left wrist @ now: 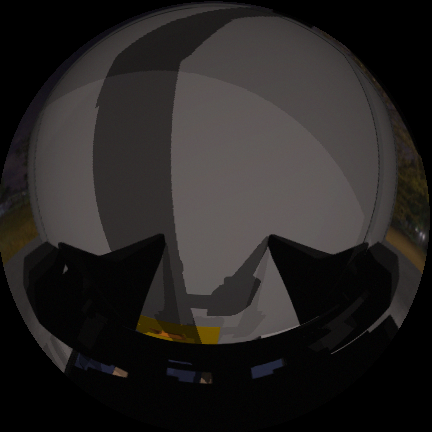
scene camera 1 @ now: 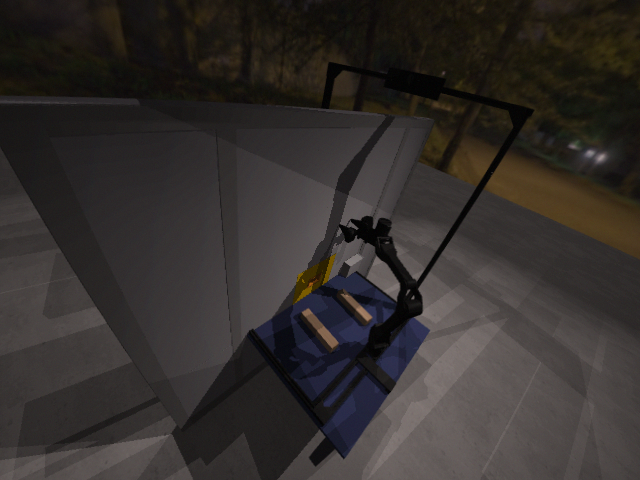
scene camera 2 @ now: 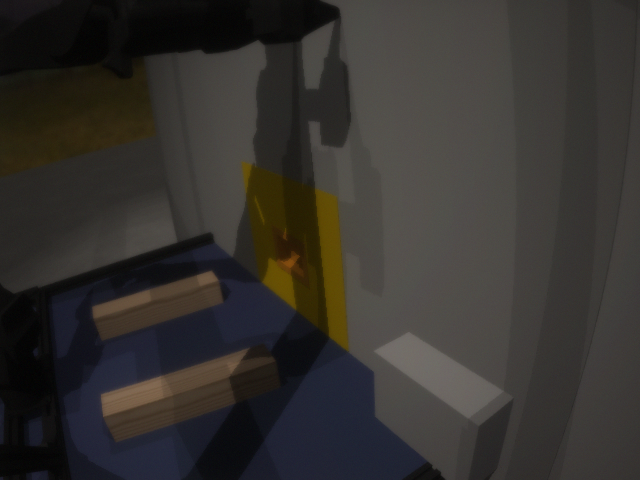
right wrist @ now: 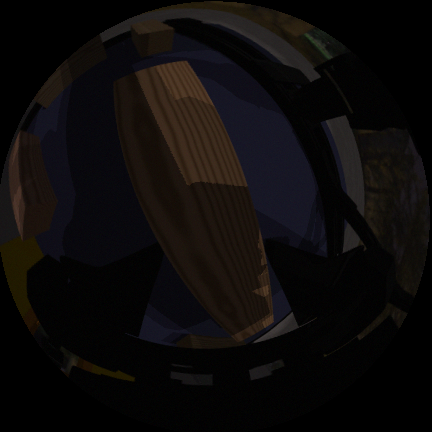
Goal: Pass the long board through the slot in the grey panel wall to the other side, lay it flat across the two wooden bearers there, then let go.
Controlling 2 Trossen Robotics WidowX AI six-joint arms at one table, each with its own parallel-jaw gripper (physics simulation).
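Seen in the pictures: left gripper, fingertip midpoint: (left wrist: 217, 240) (scene camera 1: 344, 222) (scene camera 2: 312, 17); right gripper, fingertip midpoint: (right wrist: 214, 246); left arm's base at its link origin: (scene camera 1: 373, 350) (scene camera 2: 29, 398); right arm's base at its link origin: (right wrist: 303, 107).
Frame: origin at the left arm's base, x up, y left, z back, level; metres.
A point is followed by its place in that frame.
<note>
The long board (right wrist: 195, 170) {z -0.718, x 0.014, y -0.008 m} lies slanting over a blue table top in the dim right wrist view; it does not show in the scene views. My right gripper (right wrist: 214, 246) {z -0.698, x -0.008, y -0.063 m} is open above it, one finger at each side in the picture, holding nothing. The grey panel wall (scene camera 1: 279, 206) {z -0.432, x 0.607, y 0.273 m} (scene camera 2: 439, 180) {z -0.433, x 0.260, y -0.310 m} (left wrist: 250, 165) {z -0.433, x 0.472, y -0.160 m} has a yellow patch (scene camera 1: 328, 268) {z -0.432, x 0.110, y -0.118 m} (scene camera 2: 331, 258) {z -0.431, x 0.120, y -0.128 m} (left wrist: 210, 334) {z -0.431, x 0.144, y -0.131 m} (right wrist: 17, 265) around its orange-edged slot. Two wooden bearers (scene camera 1: 318, 329) {z -0.232, x 0.025, y 0.141 m} (scene camera 1: 354, 307) {z -0.201, x 0.023, y -0.100 m} (scene camera 2: 157, 307) {z -0.234, x 0.010, y 0.107 m} (scene camera 2: 191, 392) {z -0.212, x 0.021, y -0.141 m} lie apart on the blue table. My left gripper (scene camera 1: 346, 227) {z -0.430, x 0.413, y -0.137 m} (left wrist: 217, 240) {z -0.430, x 0.413, y -0.137 m} is open and empty, high beside the wall above the slot.
A pale grey block (scene camera 1: 352, 264) {z -0.387, x 0.080, y -0.296 m} (scene camera 2: 439, 374) {z -0.406, x 0.081, y -0.343 m} stands against the wall beside the table's edge. A black frame (scene camera 1: 467, 206) {z -0.029, x 0.660, y -0.345 m} rises over the scene. Wooden blocks (right wrist: 152, 37) (right wrist: 32, 190) (right wrist: 75, 70) stand around the board in the right wrist view.
</note>
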